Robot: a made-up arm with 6 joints. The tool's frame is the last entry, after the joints.
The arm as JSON. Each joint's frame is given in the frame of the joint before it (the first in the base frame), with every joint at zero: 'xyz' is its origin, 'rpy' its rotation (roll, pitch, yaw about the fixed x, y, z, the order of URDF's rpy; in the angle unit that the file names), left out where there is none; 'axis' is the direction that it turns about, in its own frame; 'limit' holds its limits. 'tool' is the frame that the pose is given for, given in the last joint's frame.
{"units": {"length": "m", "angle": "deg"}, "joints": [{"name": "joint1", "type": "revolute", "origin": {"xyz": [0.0, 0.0, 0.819]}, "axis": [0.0, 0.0, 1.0], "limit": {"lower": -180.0, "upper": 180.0}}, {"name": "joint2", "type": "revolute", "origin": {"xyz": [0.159, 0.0, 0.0]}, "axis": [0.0, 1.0, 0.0], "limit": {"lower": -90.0, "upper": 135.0}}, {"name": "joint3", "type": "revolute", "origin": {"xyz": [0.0, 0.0, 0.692]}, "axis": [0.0, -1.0, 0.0], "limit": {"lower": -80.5, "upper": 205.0}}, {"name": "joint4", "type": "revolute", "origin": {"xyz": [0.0, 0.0, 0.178]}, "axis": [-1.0, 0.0, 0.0], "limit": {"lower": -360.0, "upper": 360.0}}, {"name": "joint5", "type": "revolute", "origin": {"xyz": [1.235, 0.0, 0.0]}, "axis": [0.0, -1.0, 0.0], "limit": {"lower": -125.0, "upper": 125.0}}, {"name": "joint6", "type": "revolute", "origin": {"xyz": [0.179, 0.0, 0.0]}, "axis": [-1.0, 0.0, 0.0], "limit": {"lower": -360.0, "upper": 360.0}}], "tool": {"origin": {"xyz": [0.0, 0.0, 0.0]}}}
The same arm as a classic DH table. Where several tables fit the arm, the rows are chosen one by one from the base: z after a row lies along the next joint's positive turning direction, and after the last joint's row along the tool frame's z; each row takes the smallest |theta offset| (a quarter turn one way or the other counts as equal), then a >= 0, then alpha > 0; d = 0 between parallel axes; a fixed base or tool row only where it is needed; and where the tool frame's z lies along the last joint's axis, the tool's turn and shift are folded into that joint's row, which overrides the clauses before.
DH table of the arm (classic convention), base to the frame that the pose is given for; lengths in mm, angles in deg. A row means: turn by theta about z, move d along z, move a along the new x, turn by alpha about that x. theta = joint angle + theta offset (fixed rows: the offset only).
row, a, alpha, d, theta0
joint1, 159, -90, 819, 0
joint2, 692, 180, 0, -90
joint3, 178, -90, 0, 0
joint4, 0, 90, -1235, 0
joint5, 0, -90, 0, 0
joint6, 0, 90, -179, 90
tool (fixed), 0, 0, 0, -90
Joint limits (deg, base to tool): -180..180 -90..135 -80.5..205 -360..360 -125..125 -360..360

